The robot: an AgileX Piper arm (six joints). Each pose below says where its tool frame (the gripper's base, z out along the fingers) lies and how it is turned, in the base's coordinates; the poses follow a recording.
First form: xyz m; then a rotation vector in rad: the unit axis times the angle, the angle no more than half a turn.
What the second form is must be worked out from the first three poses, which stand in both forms.
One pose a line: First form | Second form
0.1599 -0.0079 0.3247 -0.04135 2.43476 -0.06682 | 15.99 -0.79 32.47 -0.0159 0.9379 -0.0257 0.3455
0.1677 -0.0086 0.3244 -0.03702 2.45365 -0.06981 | 16.77 -0.86 32.44 -0.0142 0.9411 -0.0268 0.3366
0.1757 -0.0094 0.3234 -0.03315 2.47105 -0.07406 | 17.57 -0.94 32.34 -0.0127 0.9440 -0.0283 0.3284
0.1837 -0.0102 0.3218 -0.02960 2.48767 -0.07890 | 18.37 -1.02 32.18 -0.0113 0.9467 -0.0300 0.3205
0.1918 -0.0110 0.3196 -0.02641 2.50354 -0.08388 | 19.18 -1.10 31.96 -0.0100 0.9492 -0.0318 0.3129
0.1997 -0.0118 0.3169 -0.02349 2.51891 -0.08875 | 19.97 -1.18 31.69 -0.0089 0.9515 -0.0335 0.3055
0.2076 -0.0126 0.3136 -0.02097 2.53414 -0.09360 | 20.76 -1.26 31.36 -0.0079 0.9538 -0.0352 0.2982
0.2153 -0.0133 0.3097 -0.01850 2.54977 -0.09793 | 21.53 -1.33 30.97 -0.0069 0.9561 -0.0367 0.2907
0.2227 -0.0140 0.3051 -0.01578 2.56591 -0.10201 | 22.27 -1.40 30.51 -0.0059 0.9584 -0.0381 0.2829
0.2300 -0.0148 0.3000 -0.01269 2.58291 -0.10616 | 23.00 -1.48 30.00 -0.0047 0.9607 -0.0395 0.2747
